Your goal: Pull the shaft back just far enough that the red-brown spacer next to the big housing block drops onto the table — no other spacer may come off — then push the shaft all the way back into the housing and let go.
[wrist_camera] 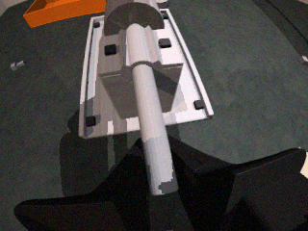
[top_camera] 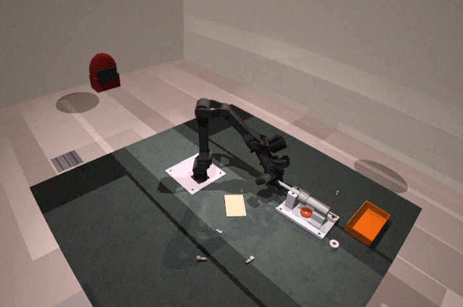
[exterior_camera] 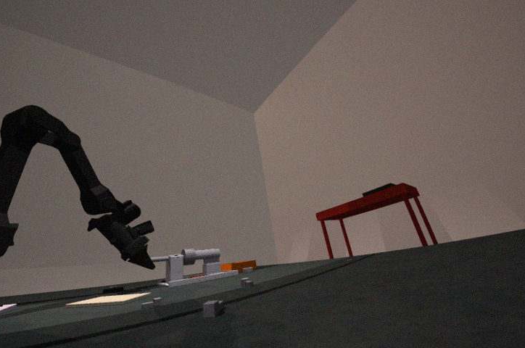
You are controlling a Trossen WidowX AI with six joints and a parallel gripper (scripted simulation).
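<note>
Now: the shaft 60 mm ahead of my gripper tip and 30 mm above it. Round my gripper tip: orange tray (350 mm ahead, 160 mm to the left, 40 mm below); cream pad (190 mm to the right, 90 mm behind, 50 mm below).
</note>
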